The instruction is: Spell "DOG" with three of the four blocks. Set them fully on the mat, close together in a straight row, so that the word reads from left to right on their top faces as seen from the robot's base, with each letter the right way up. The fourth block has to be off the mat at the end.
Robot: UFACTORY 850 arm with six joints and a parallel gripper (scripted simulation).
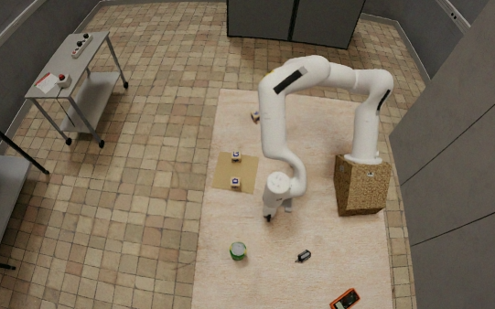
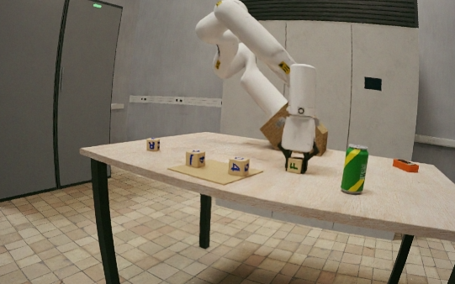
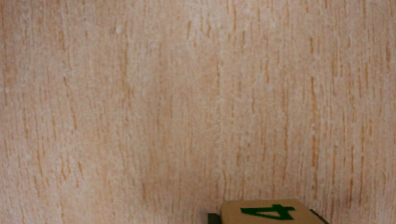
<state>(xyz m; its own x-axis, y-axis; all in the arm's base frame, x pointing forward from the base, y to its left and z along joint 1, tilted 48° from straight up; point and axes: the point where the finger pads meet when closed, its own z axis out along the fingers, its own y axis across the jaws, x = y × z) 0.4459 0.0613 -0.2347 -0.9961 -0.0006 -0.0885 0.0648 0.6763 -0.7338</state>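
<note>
Now: the tan mat 160 mm ahead of my hand, 190 mm to the right of it and 20 mm below it. Also, from my hand: small black object: 160 mm behind, 210 mm to the left; then yellow can: 120 mm ahead, 200 mm to the left, 40 mm above; then letter block: 160 mm ahead, 120 mm to the right, 10 mm above.
</note>
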